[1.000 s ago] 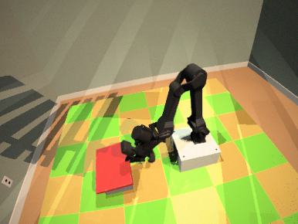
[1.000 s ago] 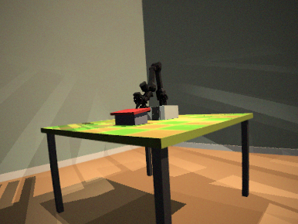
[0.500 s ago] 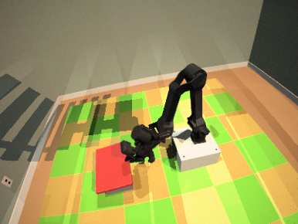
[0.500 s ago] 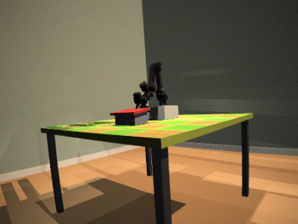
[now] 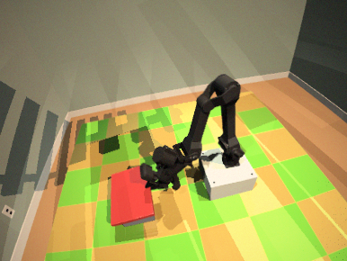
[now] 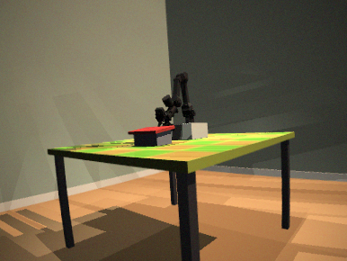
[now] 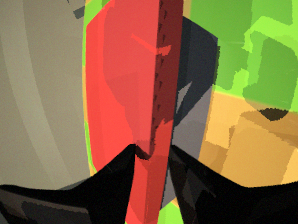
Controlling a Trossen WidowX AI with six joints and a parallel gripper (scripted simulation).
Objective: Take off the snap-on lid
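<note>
The red lid lies 8 cm ahead of my gripper tip and 1 cm to the left of it. From my gripper tip the other things lie so: grey storage box 7 cm ahead, 5 cm below, 1 cm to the left.
</note>
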